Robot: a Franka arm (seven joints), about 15 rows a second.
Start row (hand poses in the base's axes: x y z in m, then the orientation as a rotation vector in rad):
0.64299 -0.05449 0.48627 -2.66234 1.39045 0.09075
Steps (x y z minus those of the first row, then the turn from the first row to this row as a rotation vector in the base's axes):
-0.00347 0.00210 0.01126 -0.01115 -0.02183 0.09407
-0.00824 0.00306 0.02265 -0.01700 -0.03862 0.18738
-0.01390 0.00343 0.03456 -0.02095 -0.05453 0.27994
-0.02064 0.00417 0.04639 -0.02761 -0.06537 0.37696
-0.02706 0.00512 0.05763 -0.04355 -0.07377 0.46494
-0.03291 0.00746 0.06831 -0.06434 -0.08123 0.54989
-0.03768 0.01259 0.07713 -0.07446 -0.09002 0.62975
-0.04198 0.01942 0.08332 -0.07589 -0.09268 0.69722
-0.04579 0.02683 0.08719 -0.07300 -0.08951 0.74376
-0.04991 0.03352 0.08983 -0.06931 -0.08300 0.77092
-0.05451 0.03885 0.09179 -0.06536 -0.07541 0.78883
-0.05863 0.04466 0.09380 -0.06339 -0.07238 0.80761
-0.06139 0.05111 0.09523 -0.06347 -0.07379 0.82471
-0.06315 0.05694 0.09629 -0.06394 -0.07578 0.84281
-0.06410 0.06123 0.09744 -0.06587 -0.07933 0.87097
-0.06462 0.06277 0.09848 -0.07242 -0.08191 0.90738
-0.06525 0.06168 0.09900 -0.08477 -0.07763 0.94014
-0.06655 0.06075 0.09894 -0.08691 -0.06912 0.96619
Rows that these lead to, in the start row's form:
0.63952 -0.05239 0.49753 -2.72897 1.26294 0.06357
0.63475 -0.05143 0.50892 -2.78653 1.13297 0.04649
0.62909 -0.05106 0.52083 -2.83643 1.00119 0.03168
0.62235 -0.05032 0.53266 -2.88672 0.86287 0.02210
0.61593 -0.04937 0.54390 -2.93572 0.73794 0.00836
0.61008 -0.04703 0.55458 -2.98282 0.61608 -0.00795
0.60531 -0.04190 0.56340 -3.01364 0.49731 -0.01918
0.60101 -0.03507 0.56959 -3.03206 0.39580 -0.01742
0.59720 -0.02766 0.57346 -3.04171 0.32582 -0.00695
0.59308 -0.02097 0.57610 -3.04691 0.28542 0.00666
0.58848 -0.01564 0.57806 -3.05012 0.25909 0.02100
0.58436 -0.00983 0.58007 -3.05298 0.23087 0.02801
0.58160 -0.00338 0.58150 -3.05520 0.20469 0.02760
0.57984 0.00245 0.58256 -3.05744 0.17691 0.02623
0.57889 0.00674 0.58371 -3.06127 0.13365 0.02269
0.57837 0.00828 0.58475 -3.06969 0.07809 0.01798
0.57774 0.00719 0.58527 -3.08480 0.02891 0.01801
0.57644 0.00626 0.58521 -3.09185 -0.01011 0.03000

